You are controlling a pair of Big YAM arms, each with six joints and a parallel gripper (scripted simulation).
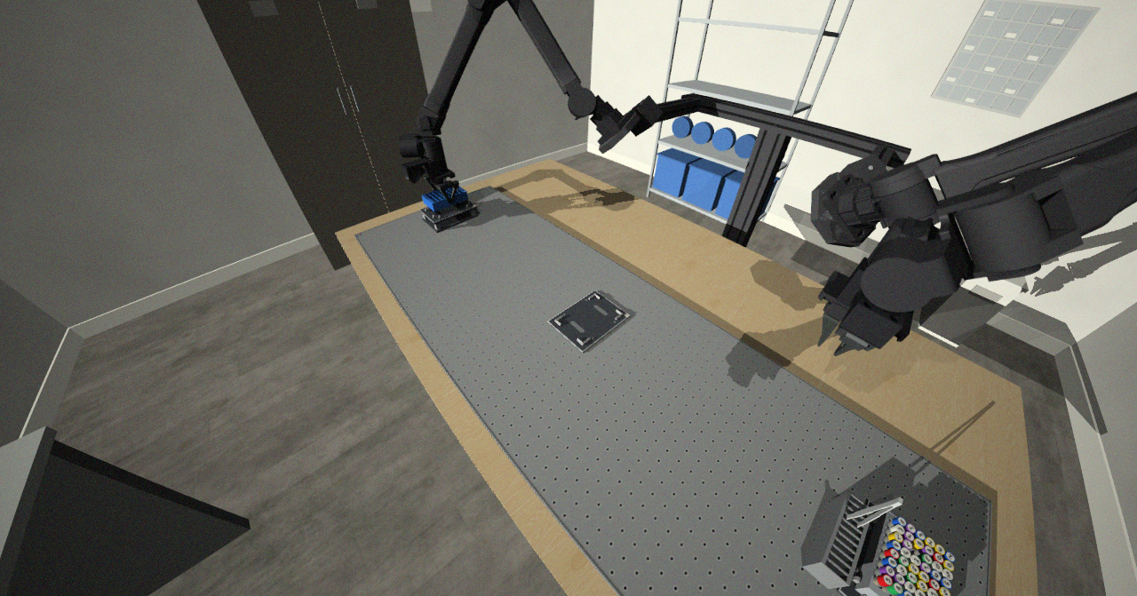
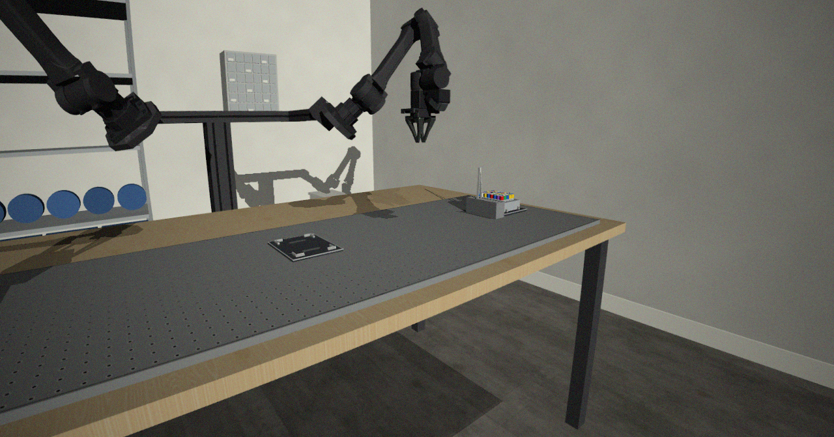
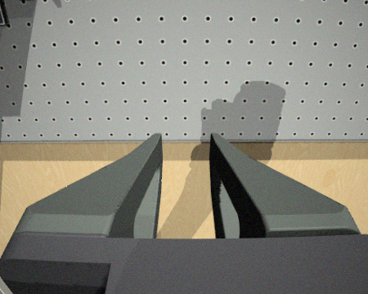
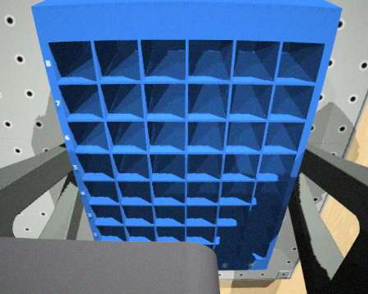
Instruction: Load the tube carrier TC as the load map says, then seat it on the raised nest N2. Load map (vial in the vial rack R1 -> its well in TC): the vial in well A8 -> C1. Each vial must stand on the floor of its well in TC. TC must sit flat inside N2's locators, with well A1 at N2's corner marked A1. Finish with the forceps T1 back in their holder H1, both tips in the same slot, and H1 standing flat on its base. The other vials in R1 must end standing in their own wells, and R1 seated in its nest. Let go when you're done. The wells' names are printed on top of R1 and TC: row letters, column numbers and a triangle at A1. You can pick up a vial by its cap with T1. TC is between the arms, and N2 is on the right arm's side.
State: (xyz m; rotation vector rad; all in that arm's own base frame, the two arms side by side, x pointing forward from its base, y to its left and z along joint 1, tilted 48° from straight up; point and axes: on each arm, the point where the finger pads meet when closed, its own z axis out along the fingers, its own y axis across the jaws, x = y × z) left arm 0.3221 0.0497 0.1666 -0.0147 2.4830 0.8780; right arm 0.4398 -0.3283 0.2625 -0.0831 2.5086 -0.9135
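The blue tube carrier TC is right at my right hand. Round my right hand: grey slotted holder H1 (1250 mm to the left, 70 mm below, 40 mm ahead); then purple-capped vial (50 mm behind, 10 mm to the left, 10 mm above); then raised nest N2 (50 mm below).
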